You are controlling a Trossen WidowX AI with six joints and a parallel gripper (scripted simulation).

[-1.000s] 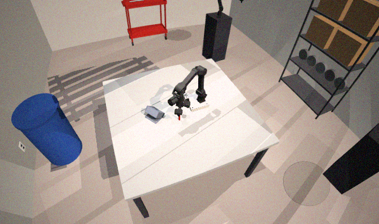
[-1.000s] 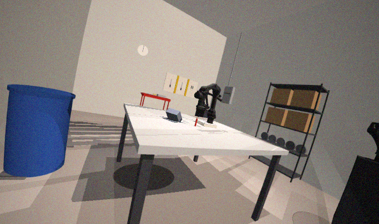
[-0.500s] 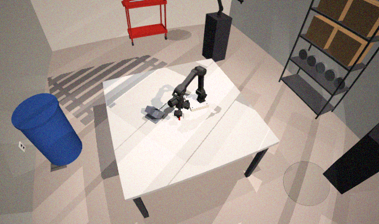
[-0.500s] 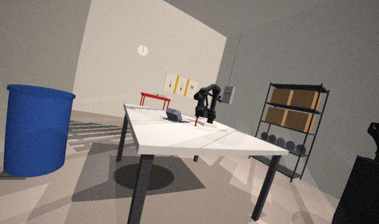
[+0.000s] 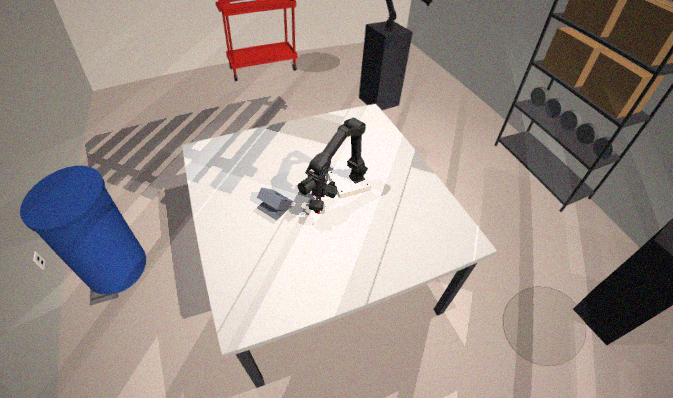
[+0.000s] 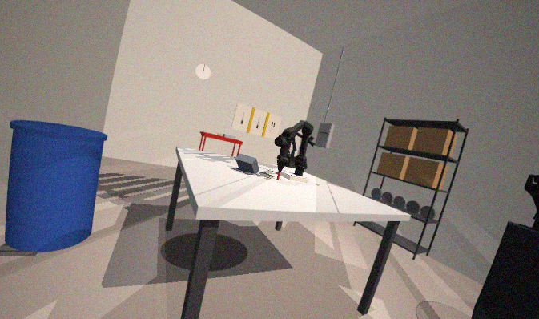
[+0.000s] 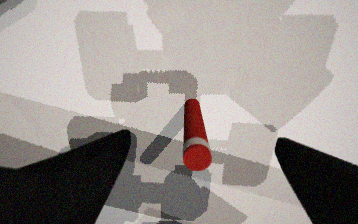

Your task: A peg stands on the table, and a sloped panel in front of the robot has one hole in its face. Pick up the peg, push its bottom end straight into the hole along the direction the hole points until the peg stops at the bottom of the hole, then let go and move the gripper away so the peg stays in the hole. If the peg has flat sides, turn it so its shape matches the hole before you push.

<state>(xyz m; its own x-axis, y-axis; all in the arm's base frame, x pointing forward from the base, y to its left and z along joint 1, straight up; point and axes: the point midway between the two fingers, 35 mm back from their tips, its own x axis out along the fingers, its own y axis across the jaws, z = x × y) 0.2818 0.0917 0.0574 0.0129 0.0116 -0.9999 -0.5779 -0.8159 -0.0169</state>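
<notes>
Now: gripper tip right at the red round peg. Also, from my gripper tip: grey sloped panel (16 cm ahead, 14 cm to the right, 1 cm below).
</notes>
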